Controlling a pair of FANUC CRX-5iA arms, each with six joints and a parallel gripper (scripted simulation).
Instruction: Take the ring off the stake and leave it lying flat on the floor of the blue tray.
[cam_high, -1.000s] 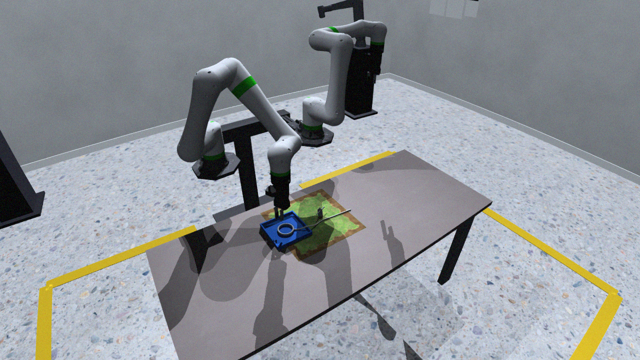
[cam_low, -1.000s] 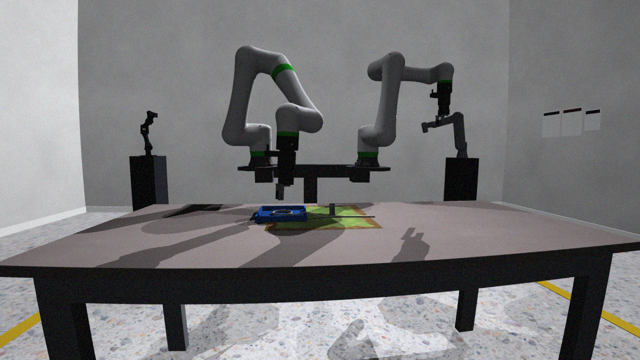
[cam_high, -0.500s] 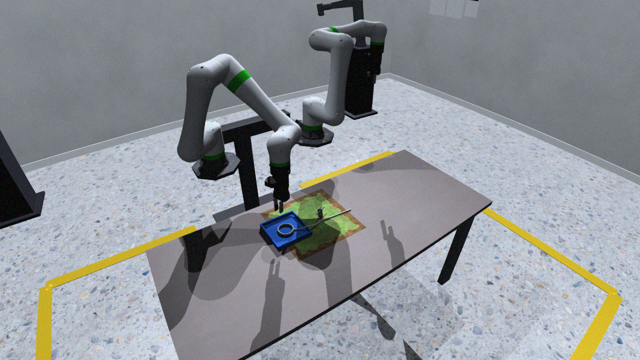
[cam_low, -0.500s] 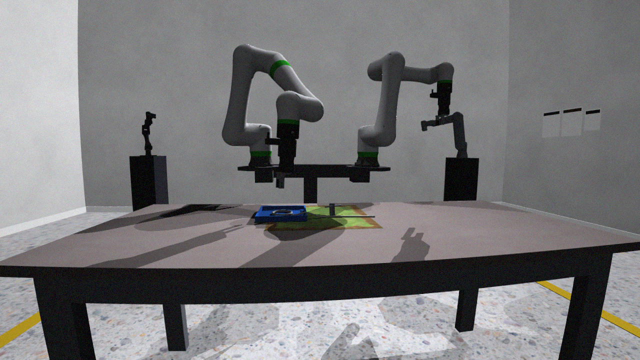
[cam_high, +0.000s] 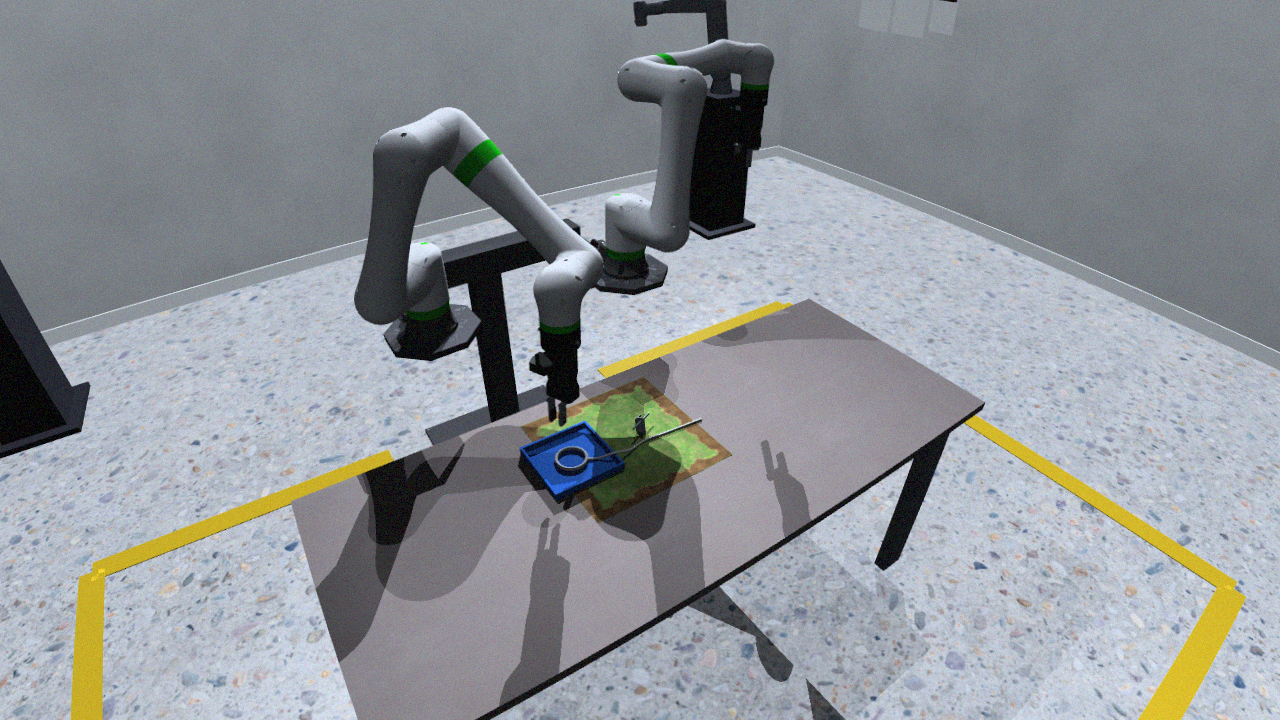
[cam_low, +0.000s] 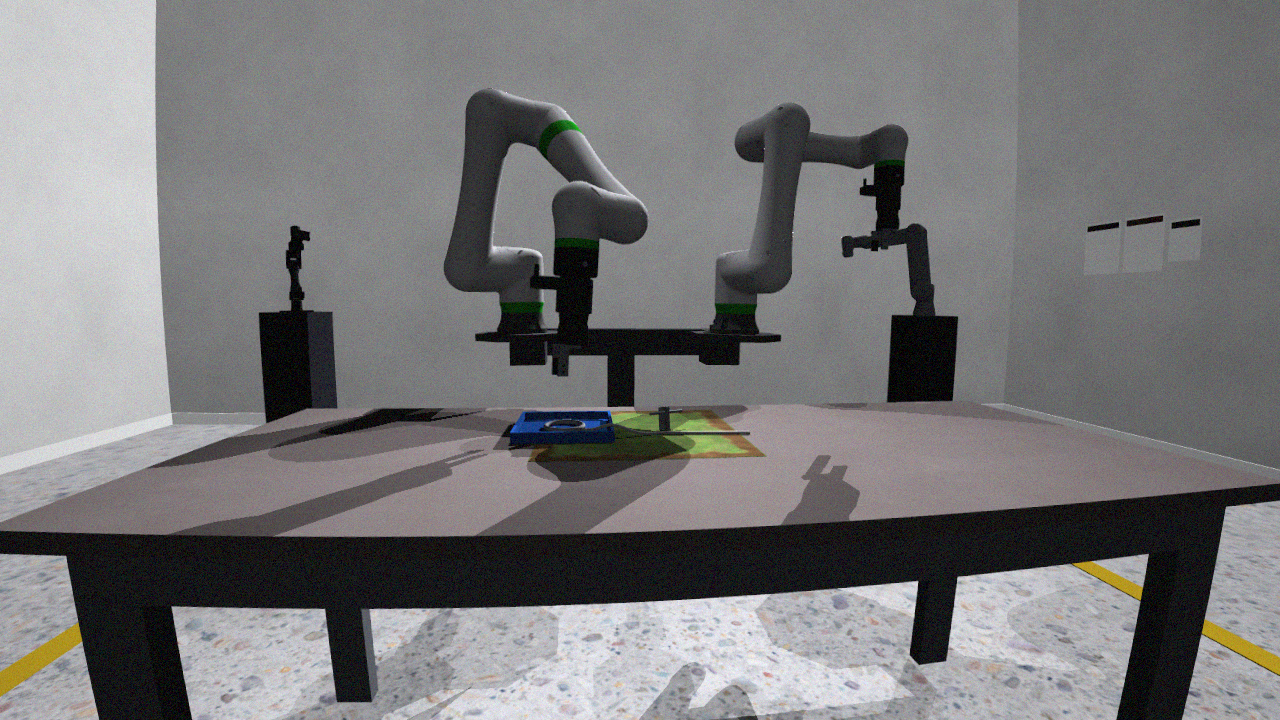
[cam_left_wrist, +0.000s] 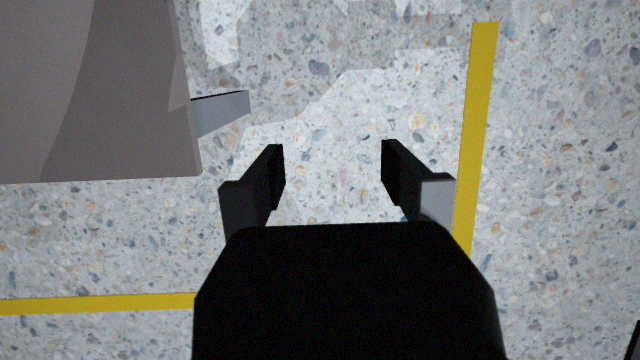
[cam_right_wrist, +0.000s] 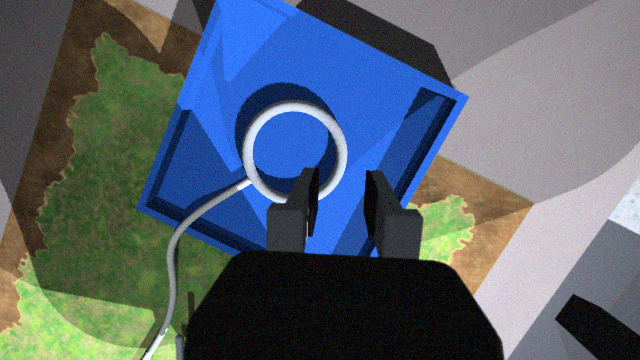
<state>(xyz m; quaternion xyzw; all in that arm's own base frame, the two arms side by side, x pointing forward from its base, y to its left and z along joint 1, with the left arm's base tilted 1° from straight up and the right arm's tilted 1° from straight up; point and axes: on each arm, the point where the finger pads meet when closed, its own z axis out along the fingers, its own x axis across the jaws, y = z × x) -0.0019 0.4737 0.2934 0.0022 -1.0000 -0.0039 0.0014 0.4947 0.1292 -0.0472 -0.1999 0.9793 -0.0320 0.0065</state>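
Observation:
Now: right hand 120 mm above the grey ring, 40 mm short of it and 10 mm to the right of it. Also, from my right hand: stake: 220 mm to the left, 100 mm below, 30 mm ahead; then brown mat: 160 mm to the left, 140 mm below, 40 mm ahead; then blue tray: 120 mm below, 40 mm ahead, 10 mm to the left.

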